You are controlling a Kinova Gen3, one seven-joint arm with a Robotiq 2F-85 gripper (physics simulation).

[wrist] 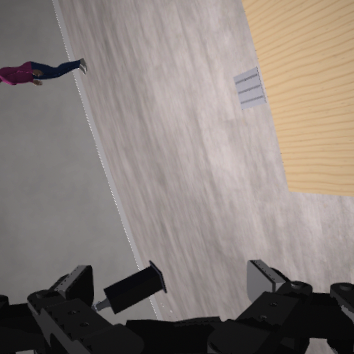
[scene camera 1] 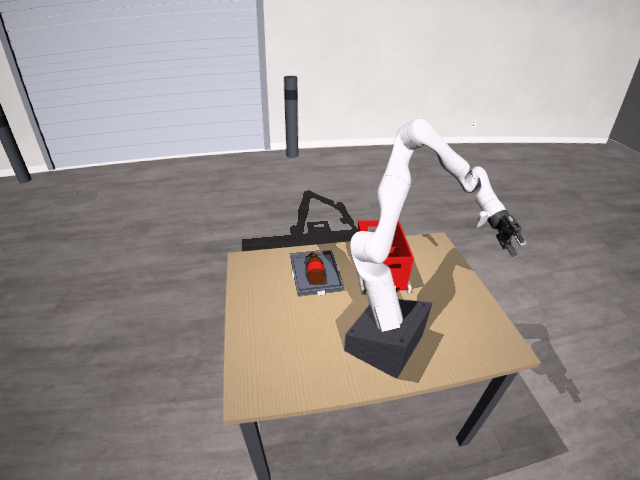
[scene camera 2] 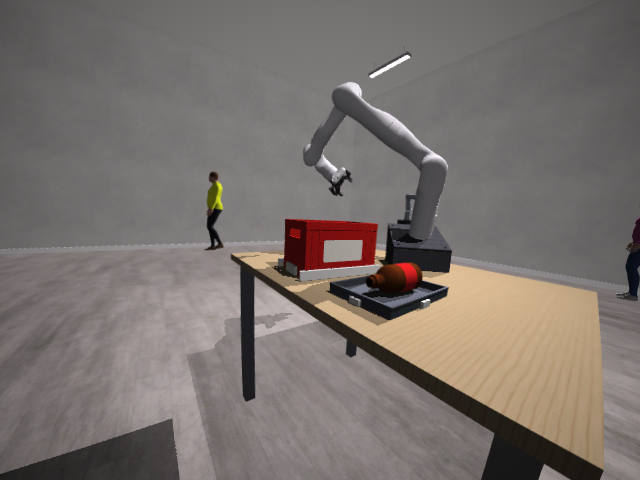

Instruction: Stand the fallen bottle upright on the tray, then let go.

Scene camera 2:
brown bottle: 394,278
light strip: 318,274
